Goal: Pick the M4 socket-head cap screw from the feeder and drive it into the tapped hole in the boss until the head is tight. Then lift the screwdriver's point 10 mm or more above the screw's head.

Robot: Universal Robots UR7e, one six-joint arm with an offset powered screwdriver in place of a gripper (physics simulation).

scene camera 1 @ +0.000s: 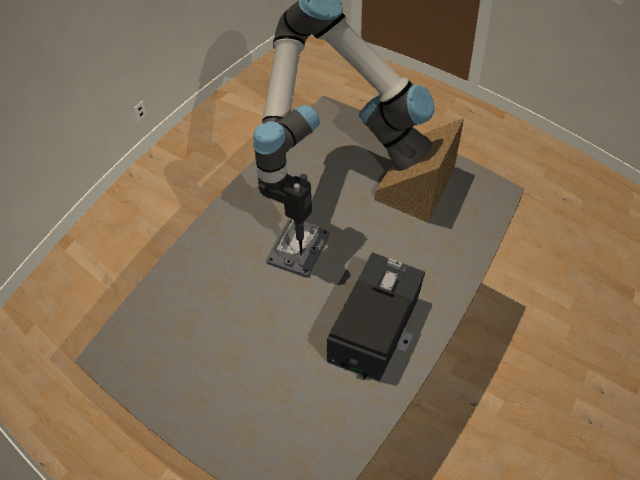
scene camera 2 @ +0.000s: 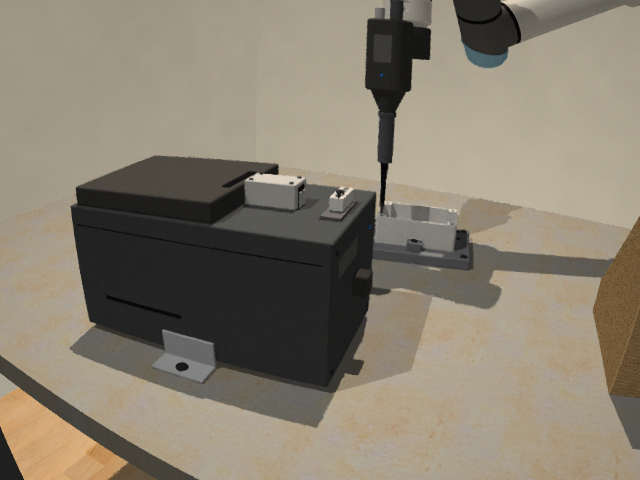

Note:
I see a black screw feeder (scene camera 1: 407,284).

